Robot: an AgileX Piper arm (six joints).
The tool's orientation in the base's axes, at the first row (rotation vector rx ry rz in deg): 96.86 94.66 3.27
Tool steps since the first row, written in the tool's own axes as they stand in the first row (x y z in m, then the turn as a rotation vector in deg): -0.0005 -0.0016 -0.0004 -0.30 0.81 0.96; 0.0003 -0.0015 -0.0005 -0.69 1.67 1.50; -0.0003 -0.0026 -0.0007 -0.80 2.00 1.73; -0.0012 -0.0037 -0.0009 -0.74 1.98 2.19; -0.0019 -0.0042 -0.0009 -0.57 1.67 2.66; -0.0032 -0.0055 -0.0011 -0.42 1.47 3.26; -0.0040 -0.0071 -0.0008 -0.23 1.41 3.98; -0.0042 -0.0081 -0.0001 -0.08 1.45 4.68; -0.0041 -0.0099 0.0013 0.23 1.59 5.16
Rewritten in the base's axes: -0.0016 -0.0004 -0.0003 1.13 -0.62 -0.12; -0.0015 0.0003 -0.0006 2.07 -1.10 0.14; -0.0026 -0.0003 -0.0007 2.45 -1.27 0.20; -0.0038 -0.0011 -0.0008 2.68 -1.44 -0.17; -0.0043 -0.0018 -0.0007 2.69 -1.55 -0.75; -0.0057 -0.0030 -0.0007 2.86 -1.73 -1.35; -0.0070 -0.0040 -0.0014 3.21 -1.91 -1.98; -0.0075 -0.0046 -0.0023 3.63 -2.10 -2.53; -0.0083 -0.0054 -0.0043 4.05 -2.04 -2.94
